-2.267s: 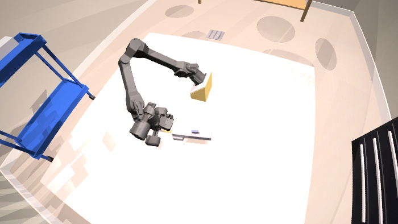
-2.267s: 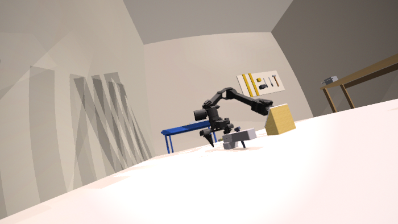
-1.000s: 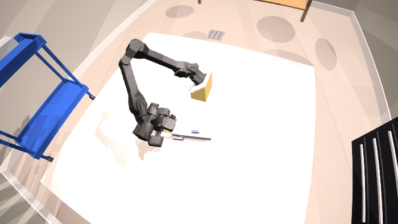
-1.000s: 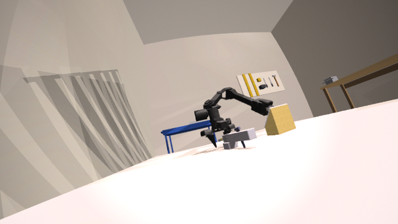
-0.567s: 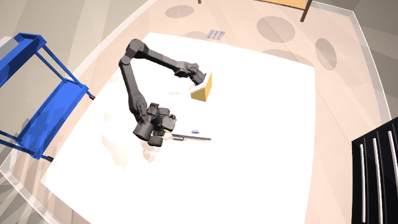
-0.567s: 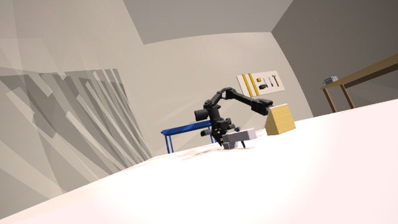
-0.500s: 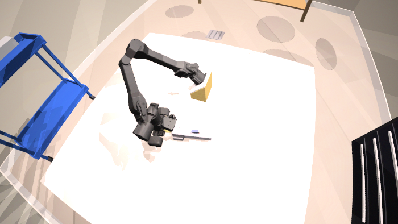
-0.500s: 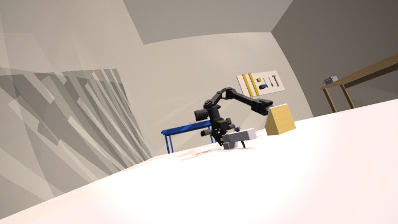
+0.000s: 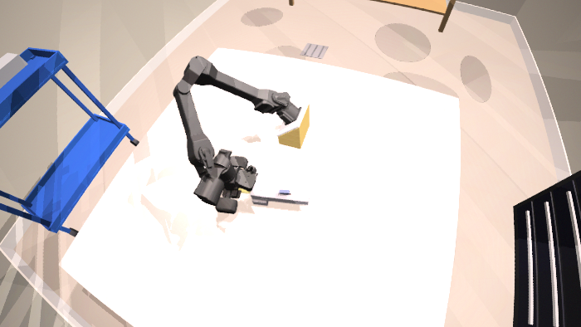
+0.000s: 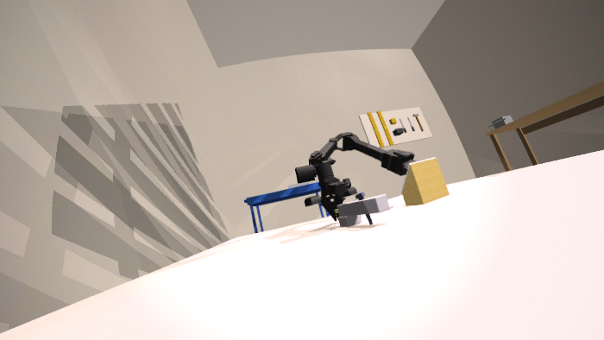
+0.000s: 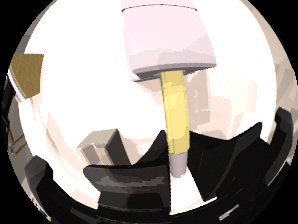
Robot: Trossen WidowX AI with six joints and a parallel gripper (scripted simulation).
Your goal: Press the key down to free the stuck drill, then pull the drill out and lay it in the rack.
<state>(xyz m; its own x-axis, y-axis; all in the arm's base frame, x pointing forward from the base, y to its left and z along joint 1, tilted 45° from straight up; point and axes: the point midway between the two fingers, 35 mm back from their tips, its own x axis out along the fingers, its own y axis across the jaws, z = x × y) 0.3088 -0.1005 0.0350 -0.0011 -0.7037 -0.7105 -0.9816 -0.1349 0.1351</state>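
Now: the yellow drill 4 cm to the left of my gripper tip, 3 cm above it and 1 cm behind it. Also, from my gripper tip: tan rack (7 cm behind, 4 cm to the right); then pin (16 cm to the left, 4 cm above, 3 cm behind); then grey block (14 cm to the left, 3 cm behind, 3 cm above).
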